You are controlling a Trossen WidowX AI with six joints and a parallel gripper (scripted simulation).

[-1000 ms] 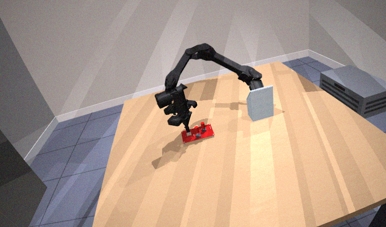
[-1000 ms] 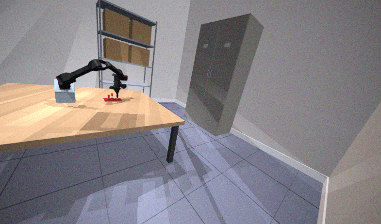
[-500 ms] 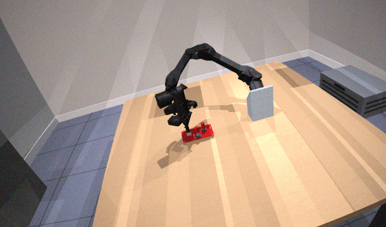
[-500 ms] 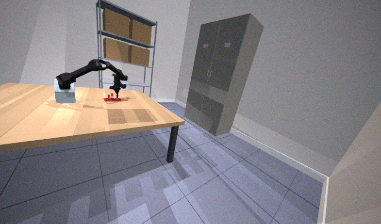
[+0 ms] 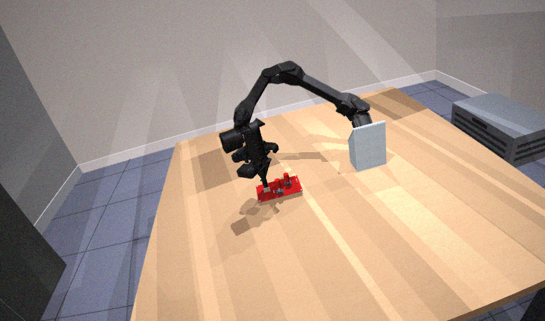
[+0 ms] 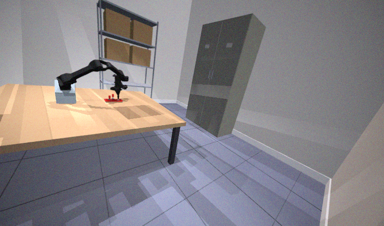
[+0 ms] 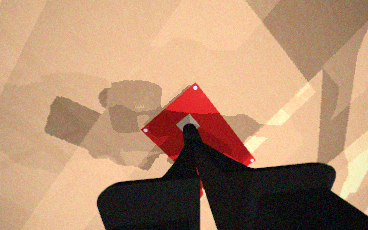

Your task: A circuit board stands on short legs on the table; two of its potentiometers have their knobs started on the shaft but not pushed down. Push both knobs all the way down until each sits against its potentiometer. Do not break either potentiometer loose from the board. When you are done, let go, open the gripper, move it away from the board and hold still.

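My gripper tip is 1 cm above the black knob.
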